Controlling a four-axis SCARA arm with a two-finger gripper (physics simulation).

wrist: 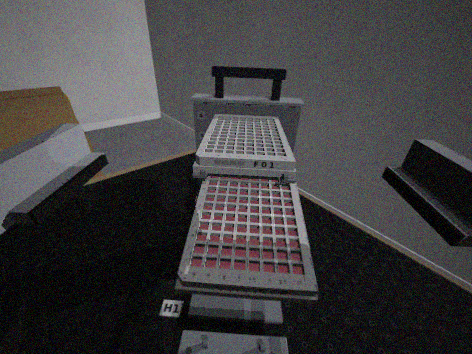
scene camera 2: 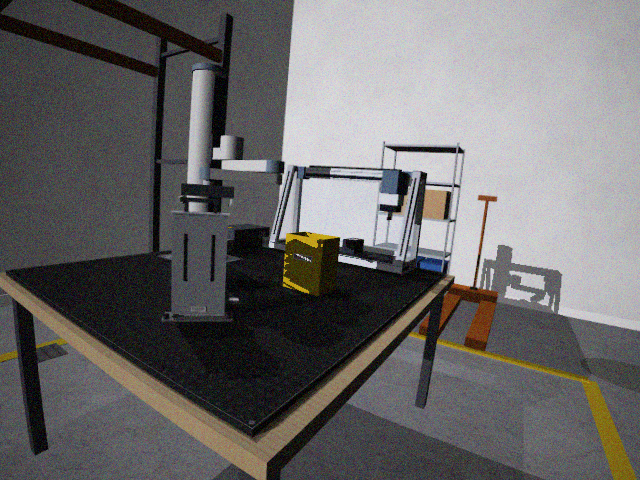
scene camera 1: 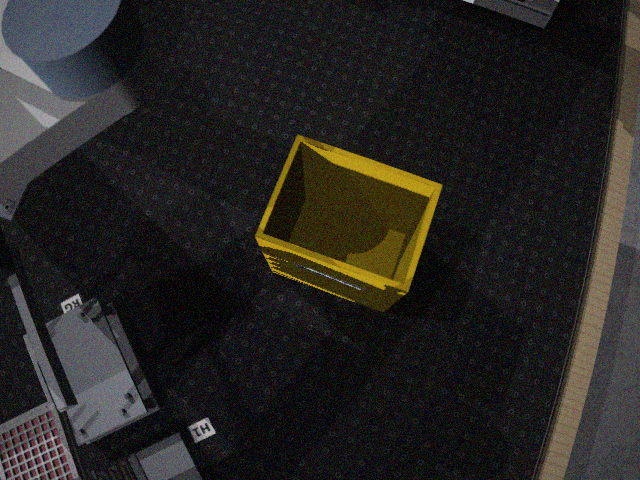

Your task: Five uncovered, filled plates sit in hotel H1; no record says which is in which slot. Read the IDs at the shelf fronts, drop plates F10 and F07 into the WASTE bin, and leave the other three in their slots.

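Places are measured from the arm's base along level axes (x ahead, y left, z up), in centimetres.
Pixels of known places: gripper, fingertip midpoint: (wrist: 244, 150).
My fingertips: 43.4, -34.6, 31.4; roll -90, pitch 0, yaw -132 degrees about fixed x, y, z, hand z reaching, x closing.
Behind a point stands the place of what it marks, as x, y, z.
My gripper (wrist: 244, 150) @(43.4, -34.6, 31.4) is open and empty, its fingers wide apart on either side of a red-filled plate (wrist: 245, 227) @(44.4, -36.0, 24.4) whose front ID I cannot read. A red-filled plate (scene camera 1: 38, 444) @(44.3, -34.8, 24.6) also shows at scene camera 1's lower left. Plate F01 (wrist: 245, 142) @(50.2, -41.0, 27.8) sits behind and higher, before the grey back panel of hotel H1 (wrist: 247, 106) @(56.8, -47.3, 29.0) (scene camera 2: 200, 248) @(59.2, -49.1, 20.4), which has a black handle. Lower slots are hidden. The yellow WASTE bin (scene camera 1: 372, 167) @(65.3, 2.7, 20.7) (scene camera 2: 310, 268) @(68.2, -8.5, 10.4) stands upright; no plate shows inside it.
The H1 label (scene camera 1: 201, 429) @(54.7, -31.7, 1.3) (wrist: 171, 308) @(54.7, -31.8, 1.3) lies on the black mat. A grey station (scene camera 1: 93, 356) @(39.2, -27.4, 7.3) stands by the RG label (scene camera 1: 72, 303) @(30.5, -22.5, 1.3). The arm (scene camera 2: 248, 165) @(34.1, -6.4, 45.4) reaches past the hotel. A gantry machine (scene camera 2: 351, 173) @(45.6, 62.3, 48.5) stands behind the bin. A brown box shows at the wrist view's left.
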